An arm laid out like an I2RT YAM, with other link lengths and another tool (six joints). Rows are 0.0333 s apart.
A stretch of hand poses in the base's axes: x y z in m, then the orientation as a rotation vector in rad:
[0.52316 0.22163 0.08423 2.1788 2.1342 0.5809]
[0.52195 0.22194 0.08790 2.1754 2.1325 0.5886]
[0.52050 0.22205 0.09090 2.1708 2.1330 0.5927]
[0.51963 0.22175 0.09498 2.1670 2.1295 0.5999]
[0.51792 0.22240 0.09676 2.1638 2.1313 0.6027]
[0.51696 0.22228 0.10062 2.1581 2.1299 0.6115]
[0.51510 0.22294 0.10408 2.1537 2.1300 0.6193]
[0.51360 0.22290 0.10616 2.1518 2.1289 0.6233]
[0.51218 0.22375 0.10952 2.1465 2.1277 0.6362]
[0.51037 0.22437 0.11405 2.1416 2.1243 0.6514]
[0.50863 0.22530 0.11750 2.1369 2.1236 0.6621]
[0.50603 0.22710 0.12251 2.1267 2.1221 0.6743]
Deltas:
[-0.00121 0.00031 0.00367 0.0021 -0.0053 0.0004]
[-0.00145 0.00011 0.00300 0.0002 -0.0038 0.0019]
[-0.00087 -0.00030 0.00408 0.0010 -0.0063 -0.0005]
[-0.00171 0.00065 0.00178 0.0007 -0.0019 0.0022]
[-0.00096 -0.00012 0.00386 0.0018 -0.0069 0.0014]
[-0.00186 0.00066 0.00346 0.0024 -0.0051 0.0018]
[-0.00150 -0.00004 0.00208 0.0010 -0.0029 0.0002]
[-0.00142 0.00085 0.00336 0.0045 -0.0078 0.0017]
[-0.00181 0.00062 0.00453 0.0054 -0.0093 0.0004]
[-0.00174 0.00093 0.00345 0.0038 -0.0065 0.0017]
[-0.00260 0.00180 0.00501 0.0018 -0.0106 0.0030]

